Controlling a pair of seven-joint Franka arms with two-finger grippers.
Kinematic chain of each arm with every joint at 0, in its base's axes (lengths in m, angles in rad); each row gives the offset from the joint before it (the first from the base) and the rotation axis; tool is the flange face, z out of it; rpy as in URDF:
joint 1: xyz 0 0 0.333 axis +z
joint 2: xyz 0 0 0 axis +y
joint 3: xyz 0 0 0.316 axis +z
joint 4: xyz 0.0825 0 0 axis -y
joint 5: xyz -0.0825 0 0.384 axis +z
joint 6: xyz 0 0 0 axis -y
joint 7: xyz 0.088 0 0 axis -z
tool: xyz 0 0 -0.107 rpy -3.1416 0 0
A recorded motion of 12 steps. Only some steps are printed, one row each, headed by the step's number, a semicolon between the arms.
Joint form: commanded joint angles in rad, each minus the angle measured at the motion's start. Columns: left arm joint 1, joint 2, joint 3, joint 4, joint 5, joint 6, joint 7; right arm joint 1, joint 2, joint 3, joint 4, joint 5, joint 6, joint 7.
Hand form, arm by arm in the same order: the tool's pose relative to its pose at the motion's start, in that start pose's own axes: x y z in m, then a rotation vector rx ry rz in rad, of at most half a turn. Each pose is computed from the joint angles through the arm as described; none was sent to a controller.
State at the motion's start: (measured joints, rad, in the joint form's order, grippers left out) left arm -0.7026 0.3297 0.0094 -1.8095 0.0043 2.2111 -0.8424; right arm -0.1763 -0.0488 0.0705 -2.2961 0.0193 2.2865 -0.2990
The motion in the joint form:
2: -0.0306 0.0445 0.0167 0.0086 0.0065 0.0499 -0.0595; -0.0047 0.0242 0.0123 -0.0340 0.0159 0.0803 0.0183
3: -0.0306 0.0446 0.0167 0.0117 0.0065 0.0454 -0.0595; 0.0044 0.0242 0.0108 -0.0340 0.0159 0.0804 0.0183
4: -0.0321 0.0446 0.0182 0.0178 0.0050 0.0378 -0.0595; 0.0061 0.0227 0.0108 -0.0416 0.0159 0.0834 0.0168
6: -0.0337 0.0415 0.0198 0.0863 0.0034 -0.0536 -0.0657; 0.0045 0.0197 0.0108 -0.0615 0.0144 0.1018 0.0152
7: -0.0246 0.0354 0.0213 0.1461 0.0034 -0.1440 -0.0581; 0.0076 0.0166 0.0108 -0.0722 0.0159 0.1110 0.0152
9: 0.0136 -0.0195 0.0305 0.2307 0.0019 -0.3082 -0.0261; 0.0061 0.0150 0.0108 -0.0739 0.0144 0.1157 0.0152
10: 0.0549 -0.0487 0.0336 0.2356 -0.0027 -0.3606 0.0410; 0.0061 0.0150 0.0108 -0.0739 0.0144 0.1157 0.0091
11: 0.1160 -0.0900 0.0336 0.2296 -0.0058 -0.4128 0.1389; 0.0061 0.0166 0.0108 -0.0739 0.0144 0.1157 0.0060
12: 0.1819 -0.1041 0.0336 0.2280 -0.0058 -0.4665 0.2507; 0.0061 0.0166 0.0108 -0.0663 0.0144 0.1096 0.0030
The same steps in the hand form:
2: -0.0030 0.0116 0.0205 -0.0043 0.0170 -0.0396; -0.0006 -0.0039 0.0197 0.0055 0.0246 0.0228
3: -0.0027 0.0119 0.0196 -0.0032 0.0161 -0.0396; 0.0005 -0.0076 0.0198 0.0059 0.0247 0.0152
4: -0.0022 0.0126 0.0175 -0.0024 0.0147 -0.0405; -0.0013 -0.0090 0.0220 0.0066 0.0216 0.0121
6: 0.0034 0.0191 -0.0071 0.0126 0.0018 -0.0481; -0.0058 -0.0092 0.0271 0.0044 0.0226 0.0115
7: 0.0117 0.0181 -0.0305 0.0323 -0.0130 -0.0516; -0.0078 -0.0113 0.0292 0.0047 0.0243 0.0096
9: 0.0320 -0.0054 -0.0925 0.0527 -0.0283 -0.0686; -0.0080 -0.0106 0.0287 0.0022 0.0284 0.0101
10: 0.0465 -0.0311 -0.1097 0.0630 -0.0452 -0.0479; -0.0080 -0.0106 0.0287 0.0021 0.0284 0.0040
11: 0.0639 -0.0680 -0.1297 0.0698 -0.0631 -0.0127; -0.0081 -0.0105 0.0295 0.0026 0.0269 0.0009
12: 0.0829 -0.1058 -0.1341 0.0906 -0.1001 0.0326; -0.0063 -0.0101 0.0269 0.0023 0.0284 -0.0023

